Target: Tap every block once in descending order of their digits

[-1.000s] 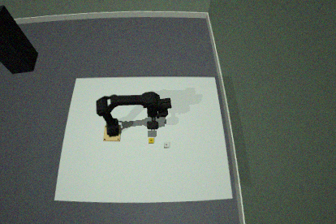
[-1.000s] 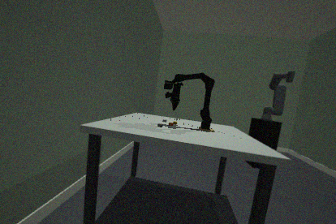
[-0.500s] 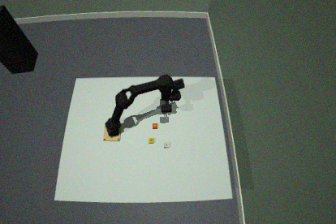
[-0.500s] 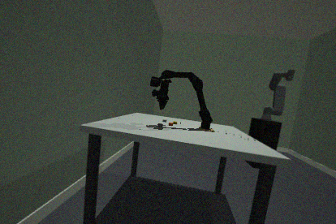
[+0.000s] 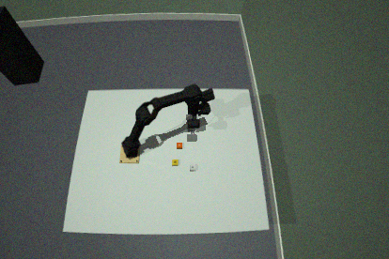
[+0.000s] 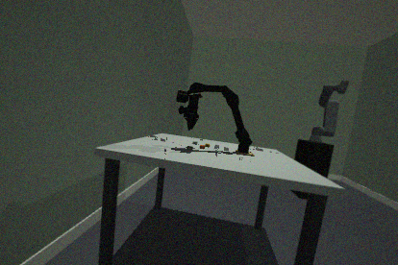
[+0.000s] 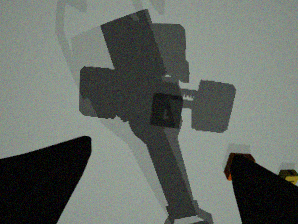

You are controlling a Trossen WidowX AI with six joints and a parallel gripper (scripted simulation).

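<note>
The yellow block is 210 mm to the right of my gripper tip, 120 mm behind it and 110 mm below it. Round my gripper tip: orange block (110 mm to the right, 110 mm below, 90 mm behind); white block (250 mm to the right, 110 mm below, 20 mm behind); grey block (110 mm below, 10 mm behind).
</note>
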